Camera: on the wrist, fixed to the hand. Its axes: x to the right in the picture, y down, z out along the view.
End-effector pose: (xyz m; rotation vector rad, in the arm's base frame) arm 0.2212 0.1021 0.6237 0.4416 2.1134 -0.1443
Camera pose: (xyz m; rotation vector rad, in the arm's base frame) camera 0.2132 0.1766 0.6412 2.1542 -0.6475 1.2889
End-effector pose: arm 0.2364 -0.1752 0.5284 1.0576 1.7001 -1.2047
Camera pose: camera 0.2914 -0.1252 0.5086 1.2217 -0.9796 0.7352
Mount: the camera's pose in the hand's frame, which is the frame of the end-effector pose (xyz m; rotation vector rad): 0.0084 0.0674 -0.0361 -0.2203 -0.6554 2.9908
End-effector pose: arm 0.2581 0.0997 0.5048 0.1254 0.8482 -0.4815
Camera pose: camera 0.2687 0.1670 0.4691 0.7418 -0.5587 2.2464
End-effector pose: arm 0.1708 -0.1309 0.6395 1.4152 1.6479 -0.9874
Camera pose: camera 0.2348 -0.0883 0.6417 1.2619 -1.3289 0.6440
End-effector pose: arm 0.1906 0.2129 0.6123 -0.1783 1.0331 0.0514
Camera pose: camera 0.1557 0.2727 0.5788 1.2378 -0.2527 2.6420
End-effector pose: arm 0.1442 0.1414 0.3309 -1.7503 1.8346 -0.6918
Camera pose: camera 0.0697 0.1363 0.3123 1.4516 1.5907 1.0954
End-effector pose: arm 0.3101 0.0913 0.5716 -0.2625 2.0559 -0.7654
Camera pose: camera 0.2828 0.1556 0.5394 1.7201 0.1448 1.2372
